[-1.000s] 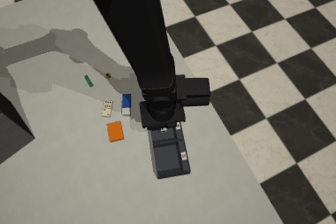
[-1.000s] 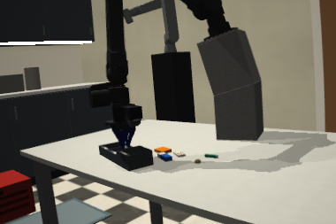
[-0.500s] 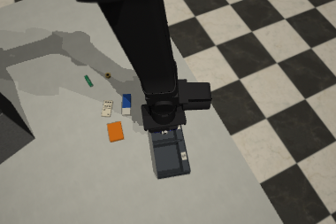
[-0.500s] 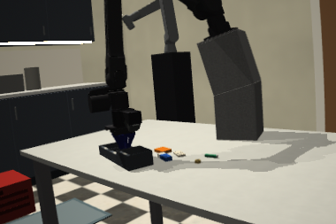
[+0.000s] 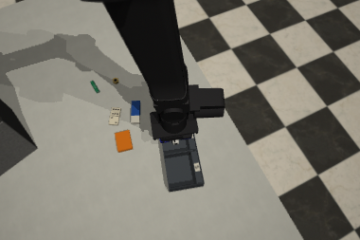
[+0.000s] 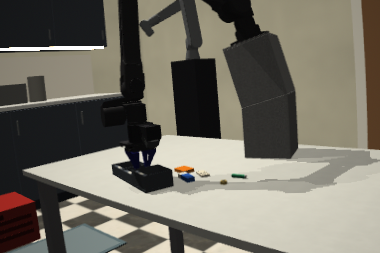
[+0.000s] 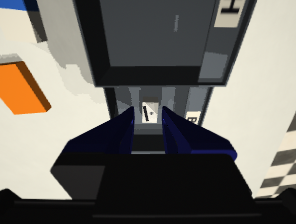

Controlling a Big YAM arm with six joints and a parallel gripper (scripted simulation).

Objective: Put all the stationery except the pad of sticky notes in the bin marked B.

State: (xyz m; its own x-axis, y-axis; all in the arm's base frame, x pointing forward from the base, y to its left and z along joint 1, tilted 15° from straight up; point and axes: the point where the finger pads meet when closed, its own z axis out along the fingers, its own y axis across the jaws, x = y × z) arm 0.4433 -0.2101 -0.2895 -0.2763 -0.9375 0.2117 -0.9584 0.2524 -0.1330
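My gripper is now 1 cm short of the dark bin. Round my hand: eraser 6 cm behind, 11 cm to the left, 2 cm below; then binder clip 1 cm below; then orange sticky-note pad 12 cm behind, 5 cm to the left, 2 cm below.
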